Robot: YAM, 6 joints.
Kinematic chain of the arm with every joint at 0, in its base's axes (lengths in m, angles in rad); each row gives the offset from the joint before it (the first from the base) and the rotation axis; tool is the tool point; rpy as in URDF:
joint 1: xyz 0 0 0.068 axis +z
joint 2: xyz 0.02 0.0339 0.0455 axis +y
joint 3: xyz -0.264 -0.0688 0 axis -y
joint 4: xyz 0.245 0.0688 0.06 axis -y
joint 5: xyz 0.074 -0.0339 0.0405 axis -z
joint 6: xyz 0.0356 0 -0.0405 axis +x
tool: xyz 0 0 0 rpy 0 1.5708 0
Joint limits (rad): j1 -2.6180..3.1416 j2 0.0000..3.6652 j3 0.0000..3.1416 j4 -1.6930..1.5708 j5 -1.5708..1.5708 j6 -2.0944..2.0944
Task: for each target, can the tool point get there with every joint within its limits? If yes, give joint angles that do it. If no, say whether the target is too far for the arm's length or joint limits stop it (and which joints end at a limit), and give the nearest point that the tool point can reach.
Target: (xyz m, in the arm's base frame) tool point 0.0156 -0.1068 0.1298
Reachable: yes | joints -1.4660 1.2304 0.4454 -1.1581 -0.1225 -1.5140
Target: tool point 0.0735 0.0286 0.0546
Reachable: yes | joints -0.0767 2.6084 0.3846 -1.3858 -1.2822 -1.0546
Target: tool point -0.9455 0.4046 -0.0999
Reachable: no: too far | nearest point -0.5813 0.2487 -0.0161 | short by 0.405 m
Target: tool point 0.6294 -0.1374 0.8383
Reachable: no: too far | nearest point 0.4186 -0.0914 0.5877 | short by 0.331 m
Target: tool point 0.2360 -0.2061 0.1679
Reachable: yes | joints -0.6548 1.6573 0.9406 -0.3961 0.5880 1.5353
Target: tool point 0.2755 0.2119 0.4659
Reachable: yes | joints 0.6566 1.5402 1.7435 -0.3844 0.0085 -1.6939
